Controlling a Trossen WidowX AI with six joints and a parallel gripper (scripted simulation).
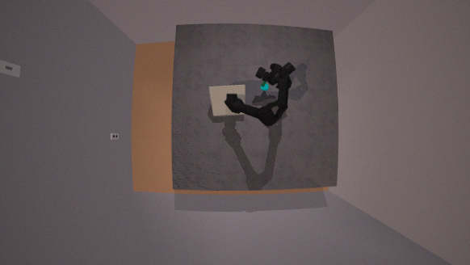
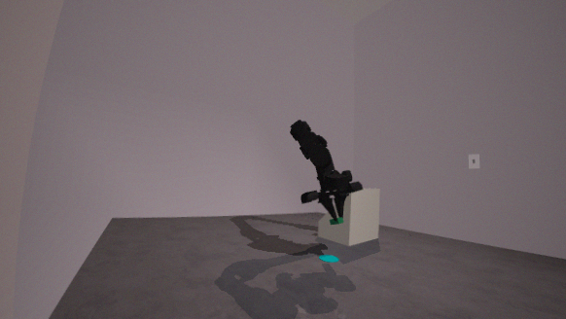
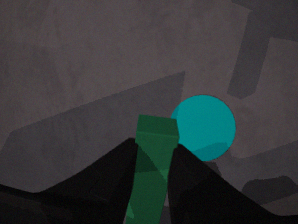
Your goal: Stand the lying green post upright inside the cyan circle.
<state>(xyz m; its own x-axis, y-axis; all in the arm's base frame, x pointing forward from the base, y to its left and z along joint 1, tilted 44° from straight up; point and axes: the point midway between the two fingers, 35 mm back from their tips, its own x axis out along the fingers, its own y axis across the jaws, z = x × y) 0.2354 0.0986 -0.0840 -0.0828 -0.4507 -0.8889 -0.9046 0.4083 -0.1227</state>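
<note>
Now: gripper tip 12 cm above the cyan circle, 2 cm to the left of it and 2 cm short of it. From my gripper tip the other things lie so: green post: 2 cm to the right, 1 cm below, 1 cm behind.
</note>
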